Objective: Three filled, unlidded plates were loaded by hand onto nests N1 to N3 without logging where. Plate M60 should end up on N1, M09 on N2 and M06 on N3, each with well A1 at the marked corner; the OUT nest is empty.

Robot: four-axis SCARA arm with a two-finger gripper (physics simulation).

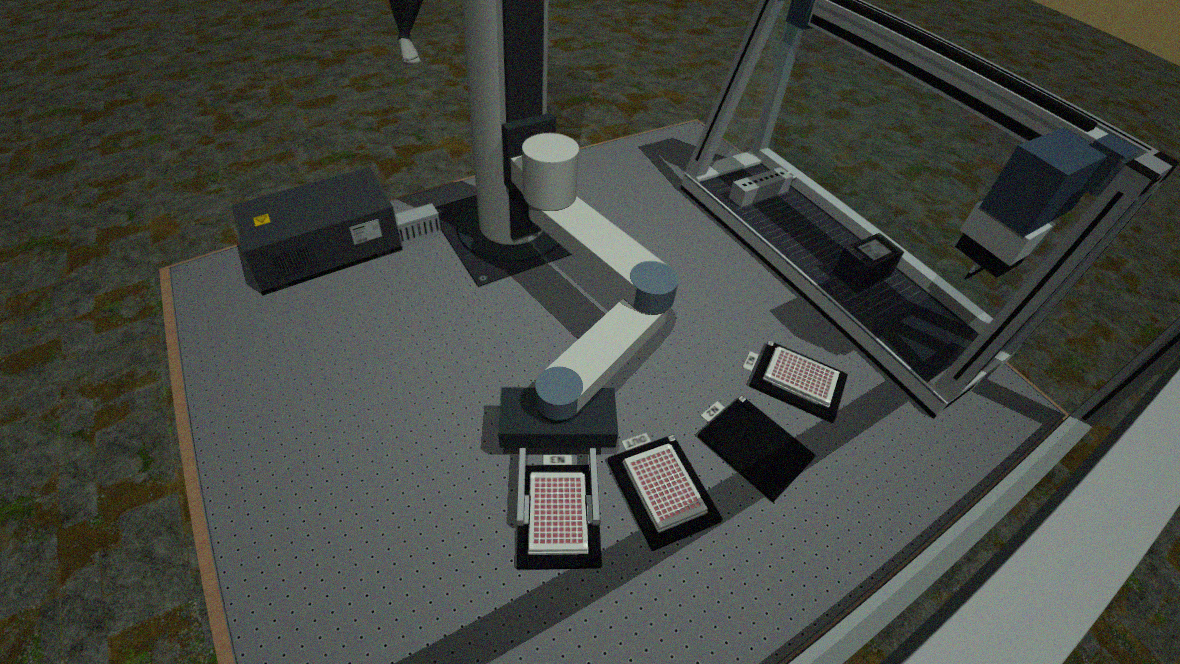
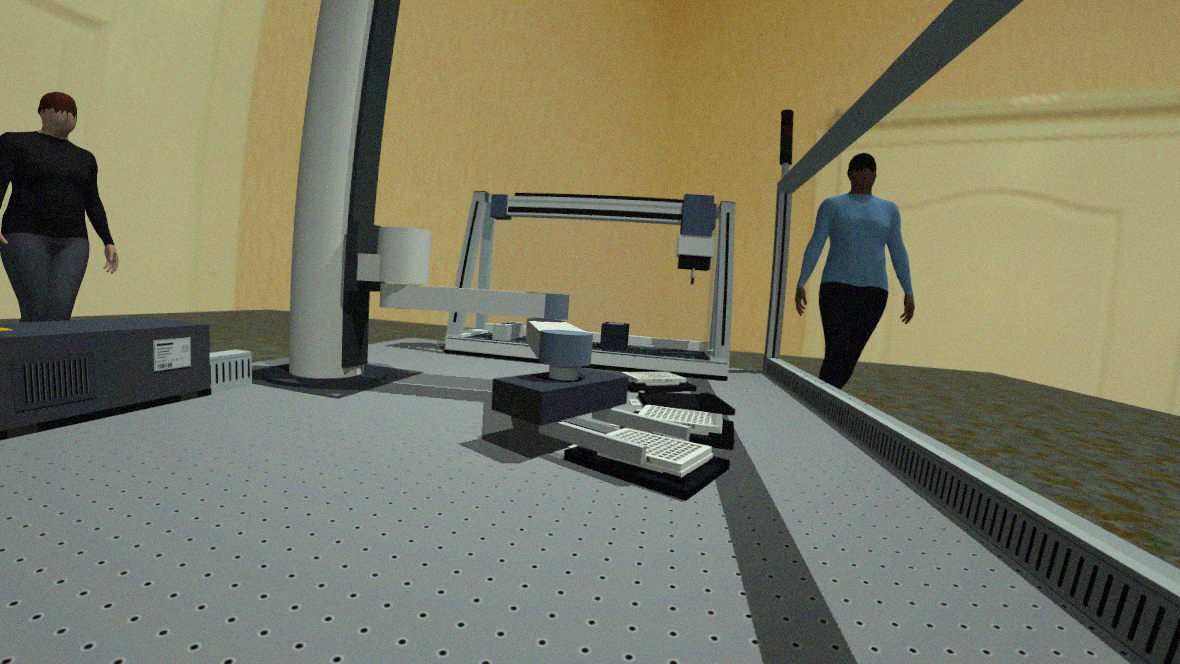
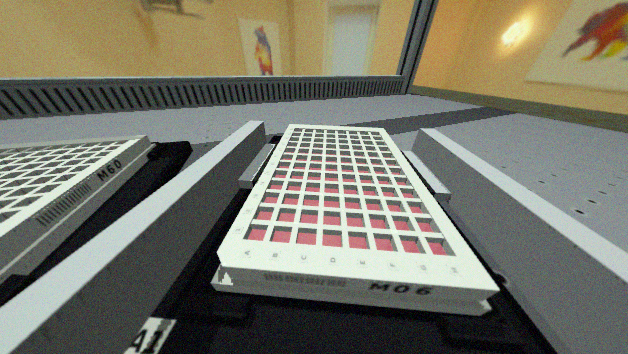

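Observation:
My gripper is shut on plate M06, level and aligned over nest N3. The plate is at or very near the nest's surface; contact is unclear. Its A-row, column-1 corner is on the same side as the "A1" mark. Plate M60 sits on the OUT nest. Nest N2 is empty. A third plate, its name unreadable, sits on nest N1.
The arm's column stands behind the nests. A gantry frame stands beyond N1. A dark control box is at the left. A slotted rail runs along the table's edge. Two people stand beyond the table.

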